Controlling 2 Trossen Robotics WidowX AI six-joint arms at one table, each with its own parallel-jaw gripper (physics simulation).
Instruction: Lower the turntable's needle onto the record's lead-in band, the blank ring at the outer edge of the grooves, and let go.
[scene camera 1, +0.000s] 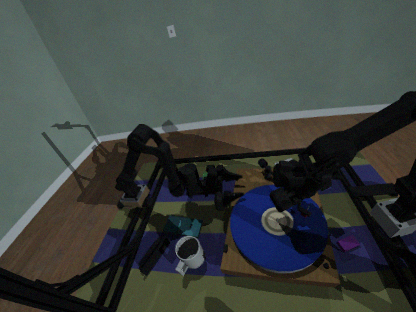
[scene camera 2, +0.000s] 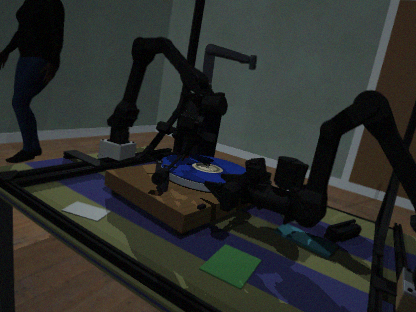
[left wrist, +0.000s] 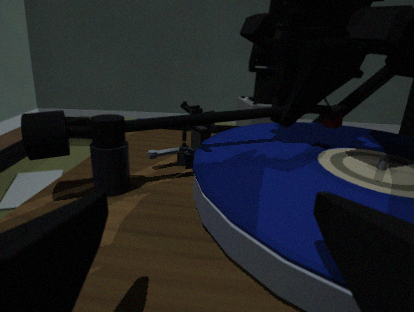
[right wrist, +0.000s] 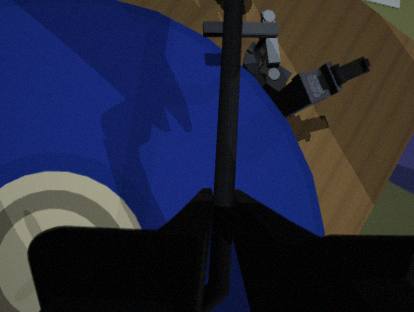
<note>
My left gripper (scene camera 2: 213, 179) is open and holds nothing. Also in view: a blue record (scene camera 1: 294, 242). I also see my right gripper (scene camera 2: 179, 160).
The blue record is seen too in scene camera 2 (scene camera 2: 194, 168), in the left wrist view (left wrist: 263, 178) and in the right wrist view (right wrist: 116, 116). My left gripper is seen too in scene camera 1 (scene camera 1: 243, 184) and in the left wrist view (left wrist: 213, 202). My right gripper shows as well in scene camera 1 (scene camera 1: 292, 197), in the left wrist view (left wrist: 278, 124) and in the right wrist view (right wrist: 220, 197).
</note>
